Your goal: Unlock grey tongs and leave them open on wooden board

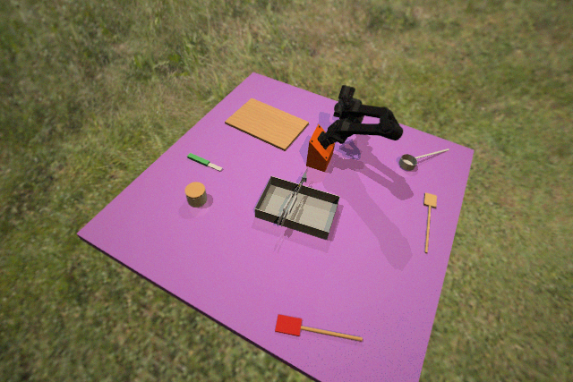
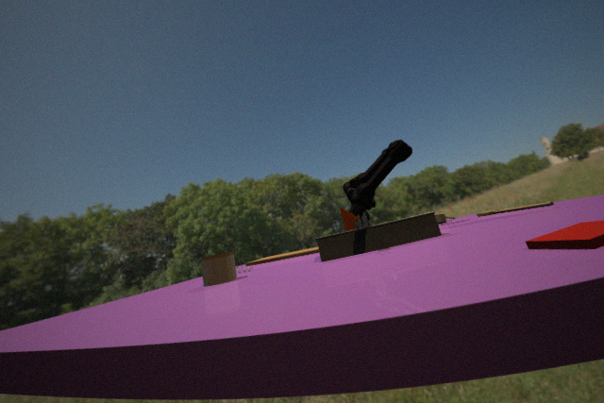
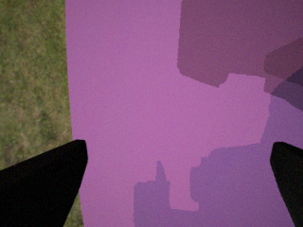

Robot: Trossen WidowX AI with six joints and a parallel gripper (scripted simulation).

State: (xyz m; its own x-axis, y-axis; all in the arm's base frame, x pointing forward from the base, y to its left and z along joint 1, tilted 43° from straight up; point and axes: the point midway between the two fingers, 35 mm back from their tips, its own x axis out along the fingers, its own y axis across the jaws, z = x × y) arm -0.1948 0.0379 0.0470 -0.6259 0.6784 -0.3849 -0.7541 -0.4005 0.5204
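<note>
Right now the grey roasting tin is 540 mm ahead of my gripper tip, 40 mm to the right of it and 50 mm below it. The rest, counted from my gripper tip: cork-lidded jar 690 mm ahead, 430 mm to the right, 50 mm below; then green-handled knife 500 mm ahead, 510 mm to the right, 80 mm below; then wooden board 120 mm ahead, 410 mm to the right, 80 mm below.
</note>
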